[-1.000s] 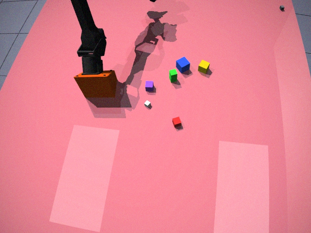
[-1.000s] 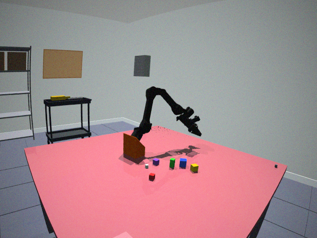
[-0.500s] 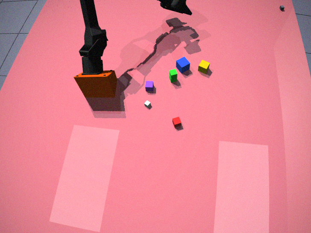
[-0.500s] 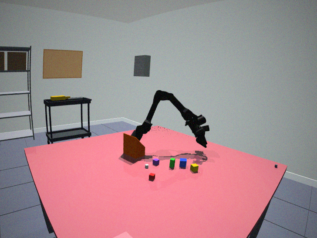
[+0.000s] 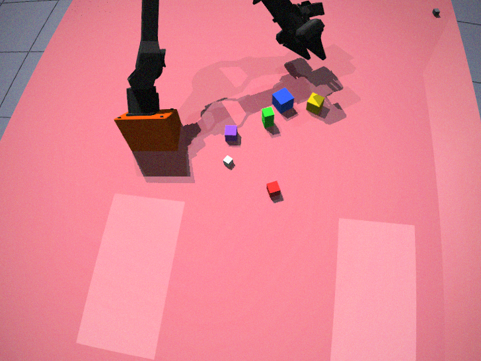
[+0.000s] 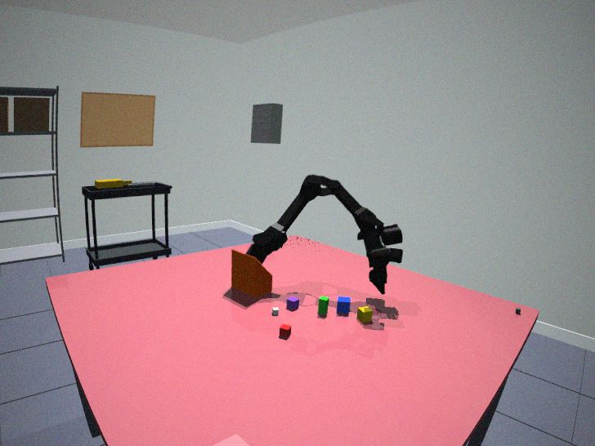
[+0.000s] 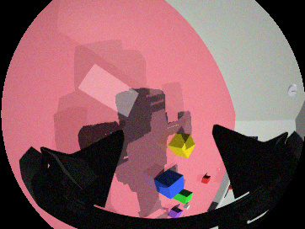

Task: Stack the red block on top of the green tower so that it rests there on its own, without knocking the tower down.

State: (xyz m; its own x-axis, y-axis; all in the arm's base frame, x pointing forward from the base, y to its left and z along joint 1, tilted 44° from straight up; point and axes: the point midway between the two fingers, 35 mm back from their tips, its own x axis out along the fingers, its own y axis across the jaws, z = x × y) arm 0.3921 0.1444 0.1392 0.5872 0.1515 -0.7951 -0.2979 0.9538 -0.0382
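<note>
Right now my gripper tip is 110 mm past the red block, 340 mm to the left of it and 60 mm above it. From my gripper tip the other things lie so: yellow cube (10 mm behind, 100 mm to the right, 50 mm below); then blue cube (90 mm behind, 100 mm to the right, 50 mm below); then purple cube (210 mm behind, 190 mm to the right, 60 mm below).
</note>
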